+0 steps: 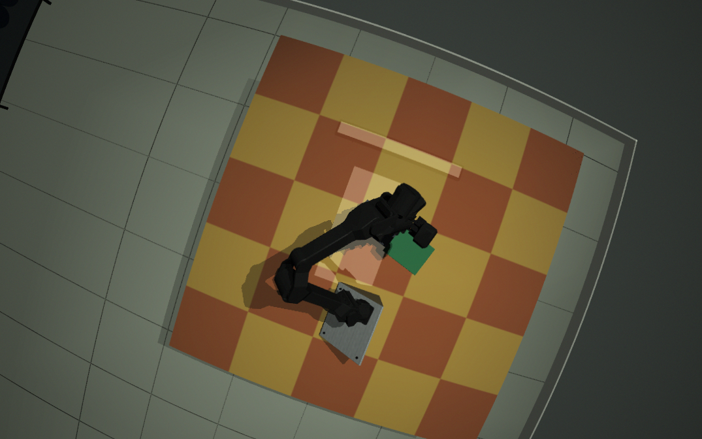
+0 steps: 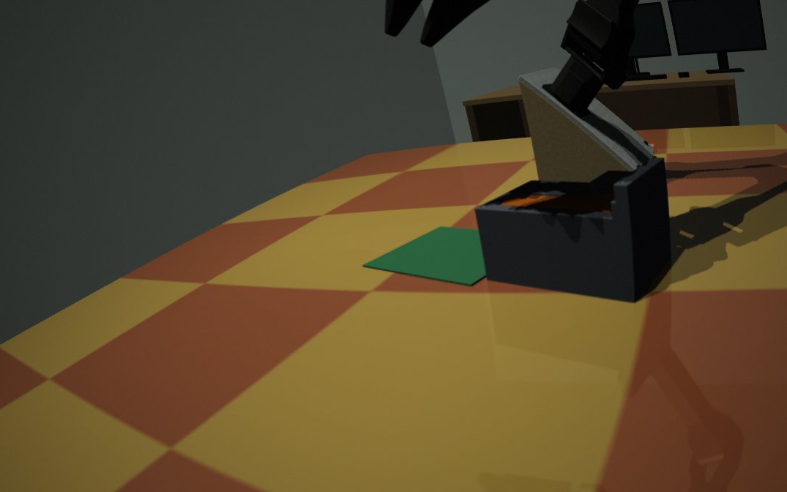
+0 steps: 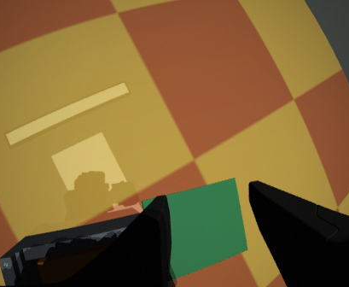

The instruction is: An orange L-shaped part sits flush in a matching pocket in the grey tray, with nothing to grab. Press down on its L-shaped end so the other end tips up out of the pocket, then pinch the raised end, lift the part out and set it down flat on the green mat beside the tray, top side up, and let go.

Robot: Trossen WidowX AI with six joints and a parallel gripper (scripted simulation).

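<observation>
My gripper tip is 6 cm past the orange part, 10 cm to the right of it and 17 cm above it. From my gripper tip the other things lie so: green mat 10 cm behind, 6 cm to the right, 23 cm below.
</observation>
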